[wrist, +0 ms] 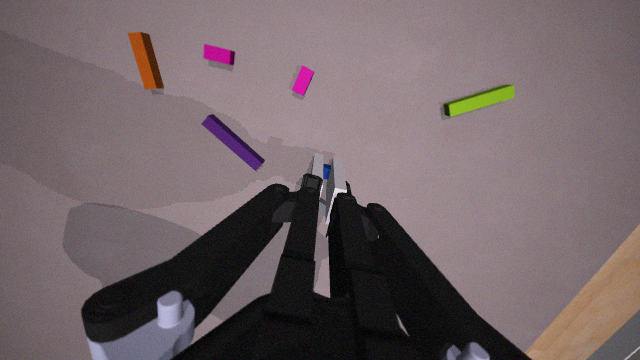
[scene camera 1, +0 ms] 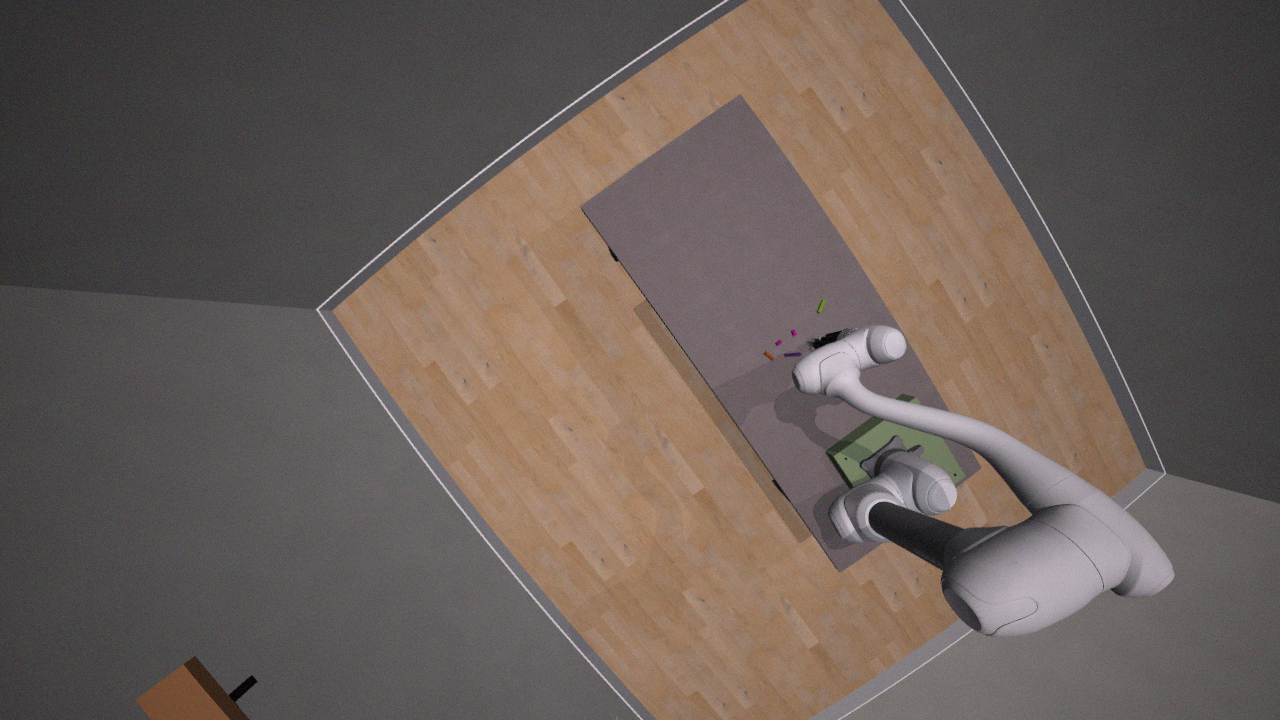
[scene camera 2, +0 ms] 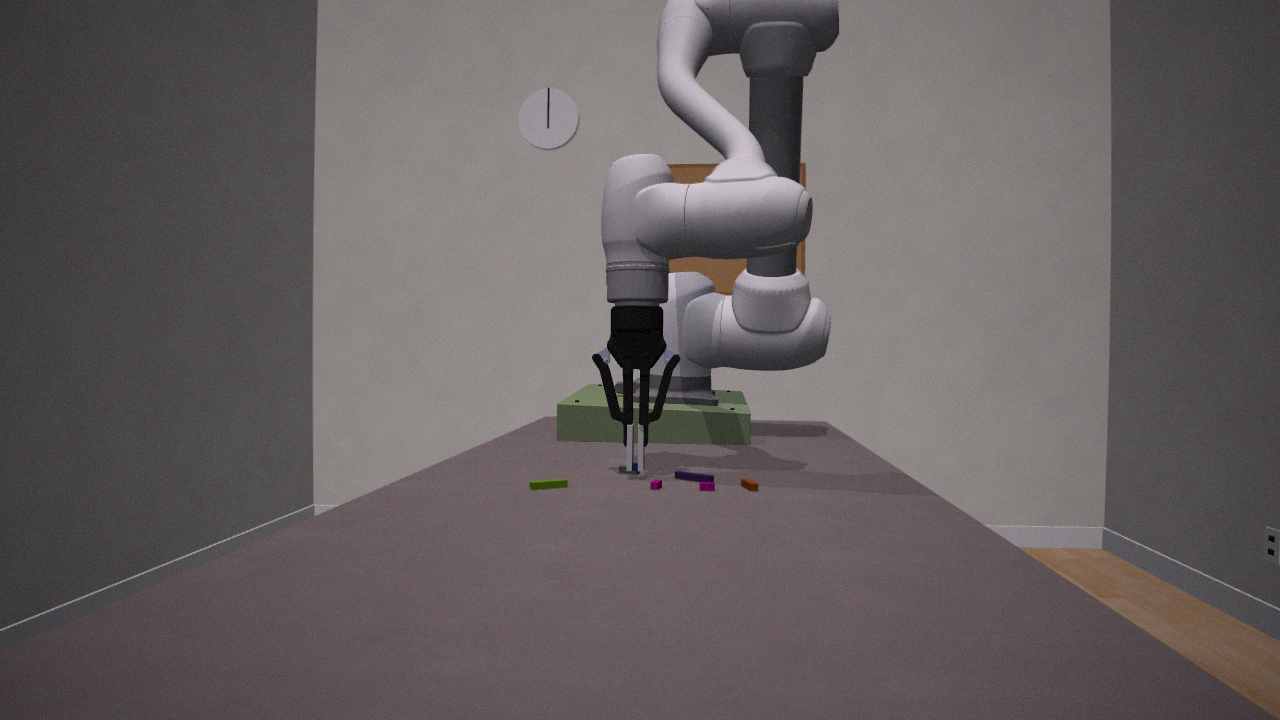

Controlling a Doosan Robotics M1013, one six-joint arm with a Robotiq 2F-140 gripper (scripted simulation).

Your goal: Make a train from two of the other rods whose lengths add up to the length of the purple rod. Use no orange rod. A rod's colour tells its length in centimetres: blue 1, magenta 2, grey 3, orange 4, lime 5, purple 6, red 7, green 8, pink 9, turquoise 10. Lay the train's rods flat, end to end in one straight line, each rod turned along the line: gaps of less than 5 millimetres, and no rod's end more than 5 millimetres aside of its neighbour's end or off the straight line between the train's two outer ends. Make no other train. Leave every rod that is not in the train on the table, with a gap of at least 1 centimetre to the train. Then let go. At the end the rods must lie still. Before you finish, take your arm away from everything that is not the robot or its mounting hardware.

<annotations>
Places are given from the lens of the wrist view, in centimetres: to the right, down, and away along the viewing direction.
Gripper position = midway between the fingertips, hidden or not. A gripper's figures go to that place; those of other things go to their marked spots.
gripper [wrist: 324,169]: 0, -1, 22
lime rod [wrist: 504,92]: 15, -7, 19
purple rod [wrist: 212,123]: -9, -5, 21
</annotations>
